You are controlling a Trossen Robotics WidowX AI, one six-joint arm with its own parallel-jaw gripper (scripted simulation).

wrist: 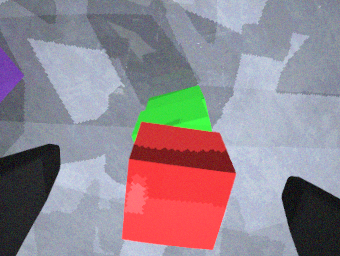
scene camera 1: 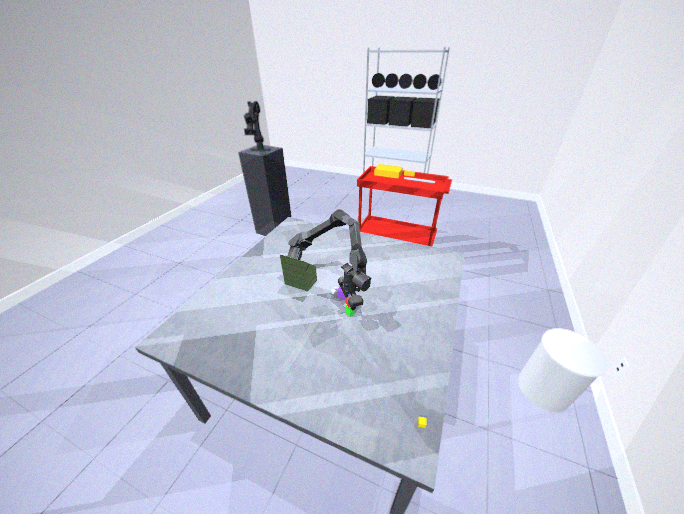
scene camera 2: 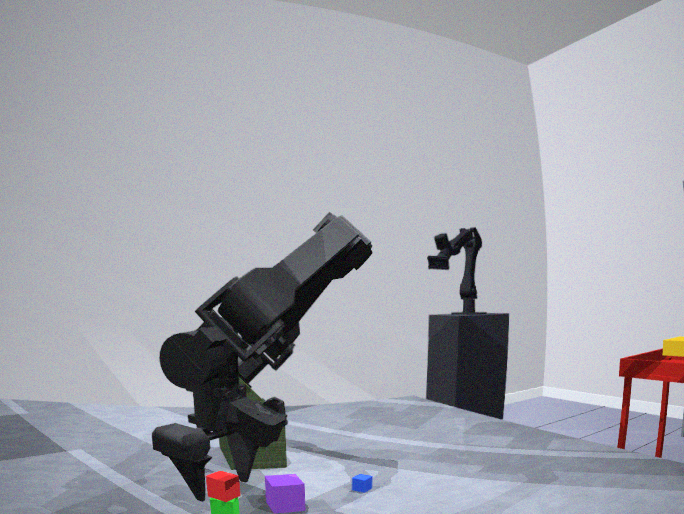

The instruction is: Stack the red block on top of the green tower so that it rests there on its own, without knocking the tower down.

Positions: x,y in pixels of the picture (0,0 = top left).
Labels:
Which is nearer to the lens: the red block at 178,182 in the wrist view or the green block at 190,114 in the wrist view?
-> The red block.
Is my gripper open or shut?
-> Open.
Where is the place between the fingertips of my gripper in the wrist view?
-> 175,173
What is my gripper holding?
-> Nothing.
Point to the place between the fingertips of my gripper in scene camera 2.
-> At 223,490

